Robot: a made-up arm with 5 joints.
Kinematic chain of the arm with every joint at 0, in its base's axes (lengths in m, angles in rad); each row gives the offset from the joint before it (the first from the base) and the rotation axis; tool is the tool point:
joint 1: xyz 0 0 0.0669 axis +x
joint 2: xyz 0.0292 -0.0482 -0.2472 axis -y
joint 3: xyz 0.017 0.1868 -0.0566 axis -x
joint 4: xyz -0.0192 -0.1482 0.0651 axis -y
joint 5: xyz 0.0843 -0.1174 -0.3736 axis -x
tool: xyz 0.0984 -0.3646 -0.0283
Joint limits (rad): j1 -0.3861..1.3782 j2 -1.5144..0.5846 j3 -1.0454..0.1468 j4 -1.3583..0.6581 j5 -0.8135..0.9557
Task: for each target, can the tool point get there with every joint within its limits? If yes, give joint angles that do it. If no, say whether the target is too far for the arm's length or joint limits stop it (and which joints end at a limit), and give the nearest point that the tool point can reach.
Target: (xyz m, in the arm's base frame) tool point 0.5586 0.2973 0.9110
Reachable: no: joint limits stop it (at a limit: joint 1, joint 2, joint 3, joint 5) | nearest point 0.7463 0.7103 0.2634 | short by 0.791 m
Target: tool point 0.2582 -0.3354 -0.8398
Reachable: yes | joints -0.1494 -0.2099 -0.6739 0.4902 -0.1260
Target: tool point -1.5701 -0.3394 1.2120
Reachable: no: too far | nearest point -0.7410 0.0269 0.4197 | short by 1.204 m
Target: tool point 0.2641 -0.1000 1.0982
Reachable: no: joint limits stop it (at a limit: joint 1, joint 2, joint 3, joint 4, joint 5) | nearest point -0.2383 -0.2298 0.5333 | short by 0.767 m
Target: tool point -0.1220 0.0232 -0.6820
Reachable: yes | joints 0.4497 -0.2245 -0.4305 -1.0052 0.6591
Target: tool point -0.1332 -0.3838 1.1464
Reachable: no: joint limits stop it (at a limit: joint 1, joint 2, joint 3, joint 4) | nearest point -0.2379 -0.2310 0.5329 | short by 0.641 m
